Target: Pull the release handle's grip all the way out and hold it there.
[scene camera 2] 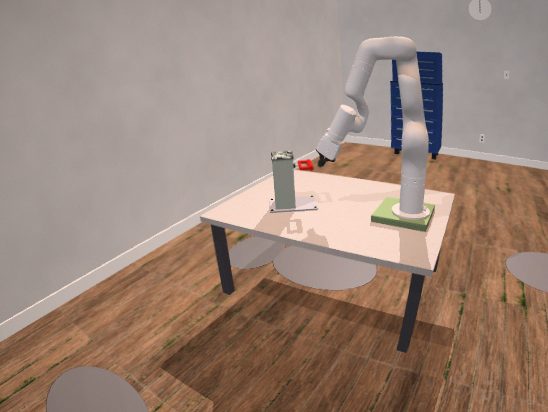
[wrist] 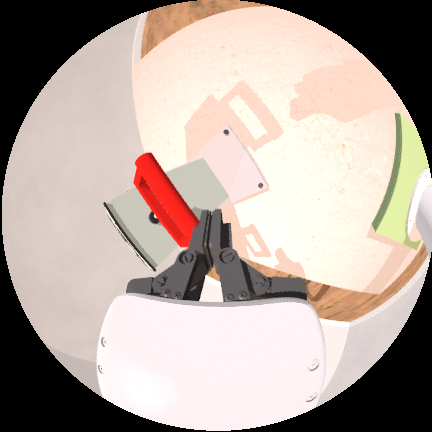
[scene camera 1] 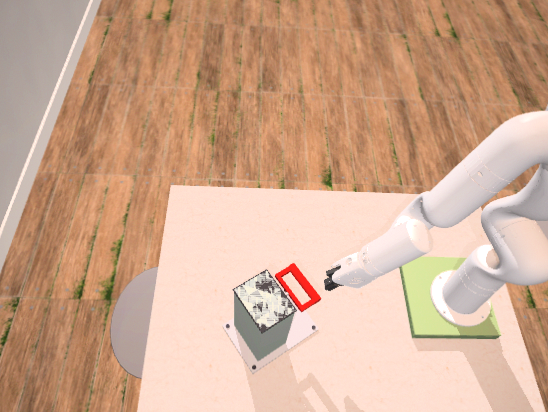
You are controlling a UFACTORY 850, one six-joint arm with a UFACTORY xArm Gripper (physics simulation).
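The release handle's red rectangular grip [scene camera 1: 305, 283] [scene camera 2: 306, 169] [wrist: 167, 192] sits close against the side of the grey-green post [scene camera 1: 265, 300] [scene camera 2: 284, 182] [wrist: 205, 182], near its top. A long pull rod does not show between them. My gripper [scene camera 1: 328, 281] [scene camera 2: 321, 162] [wrist: 213, 221] is shut and empty. In both scene views it stands apart from the grip, on the side away from the post. In the wrist view its left finger overlaps the grip's lower end, hiding a little of it.
The post stands on a pale bolted baseplate [scene camera 1: 305, 326] [scene camera 2: 306, 204] [wrist: 240, 165] on the table [scene camera 1: 210, 220] [scene camera 2: 250, 210]. The arm's base stands on a green block [scene camera 1: 415, 300] [scene camera 2: 382, 212] [wrist: 400, 190]. A blue cabinet [scene camera 2: 434, 92] stands behind the arm.
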